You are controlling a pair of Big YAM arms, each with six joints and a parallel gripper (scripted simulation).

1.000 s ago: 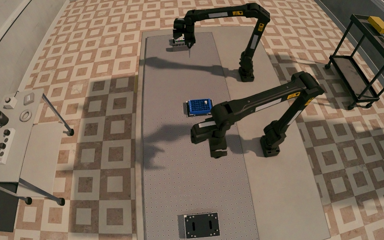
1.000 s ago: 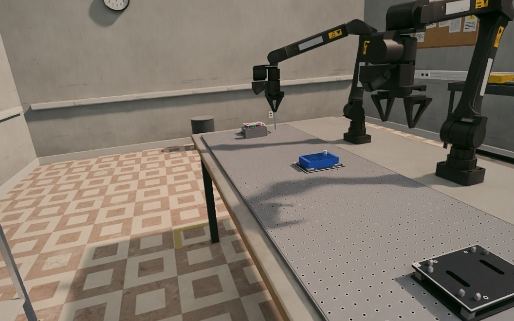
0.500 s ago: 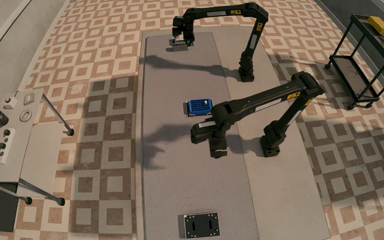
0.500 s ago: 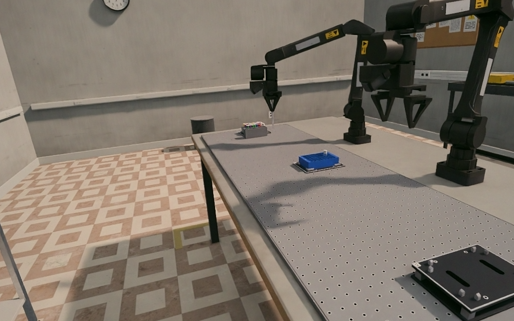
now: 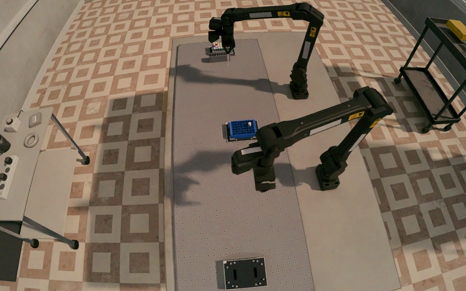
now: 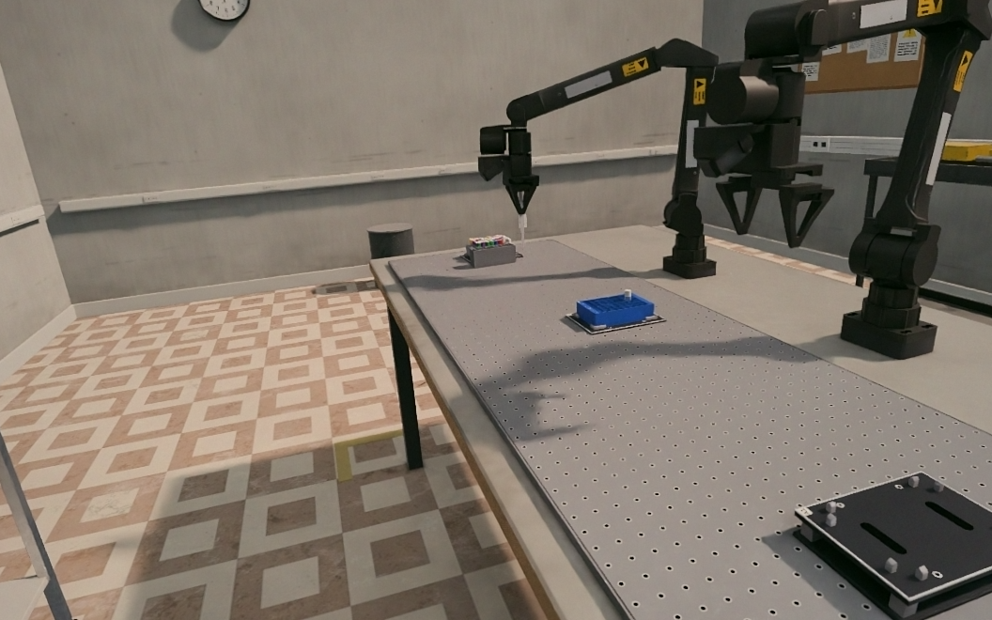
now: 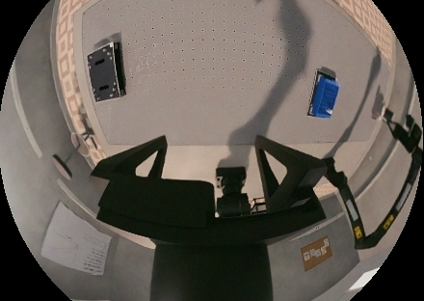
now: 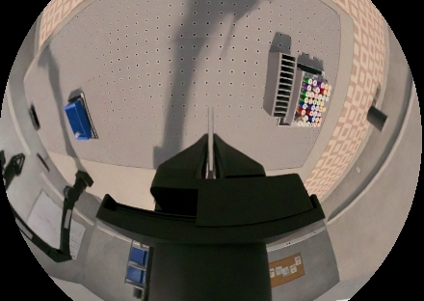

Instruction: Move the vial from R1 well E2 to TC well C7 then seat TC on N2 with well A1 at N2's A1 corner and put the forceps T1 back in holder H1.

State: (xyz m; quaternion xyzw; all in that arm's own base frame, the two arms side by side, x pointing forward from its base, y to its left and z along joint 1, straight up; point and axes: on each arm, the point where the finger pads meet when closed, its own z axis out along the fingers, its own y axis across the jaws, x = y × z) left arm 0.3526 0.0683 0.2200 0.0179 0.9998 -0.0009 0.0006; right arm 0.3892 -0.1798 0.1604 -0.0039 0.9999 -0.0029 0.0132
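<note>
Right now my right hand is 3 cm above the forceps T1. Also, from my right hand: nest N2: 5 cm ahead, 113 cm to the left, 14 cm below.
</note>
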